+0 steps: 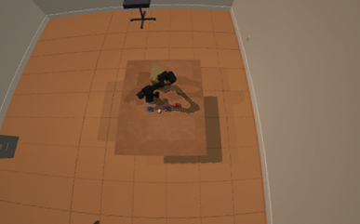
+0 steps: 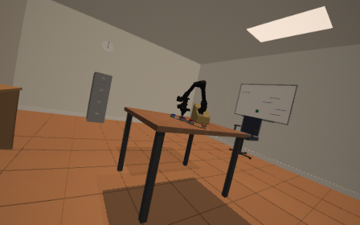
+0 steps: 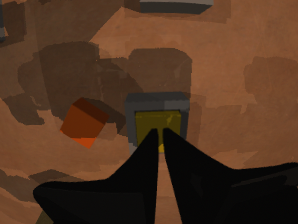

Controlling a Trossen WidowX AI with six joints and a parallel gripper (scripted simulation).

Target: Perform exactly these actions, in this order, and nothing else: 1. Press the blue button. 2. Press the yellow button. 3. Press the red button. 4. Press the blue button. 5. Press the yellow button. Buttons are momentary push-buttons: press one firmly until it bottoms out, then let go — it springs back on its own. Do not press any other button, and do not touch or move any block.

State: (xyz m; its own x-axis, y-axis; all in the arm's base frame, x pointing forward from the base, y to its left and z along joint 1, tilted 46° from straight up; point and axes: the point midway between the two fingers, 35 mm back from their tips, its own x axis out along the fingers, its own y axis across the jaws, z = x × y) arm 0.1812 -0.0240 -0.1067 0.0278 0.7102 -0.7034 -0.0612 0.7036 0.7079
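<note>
The yellow button lies 10 mm below my gripper tip. Round my gripper tip: purple button (100 mm ahead, 180 mm to the left); then blue button (110 mm ahead, 10 mm to the right); then orange block (10 mm behind, 70 mm to the left, 20 mm below).
</note>
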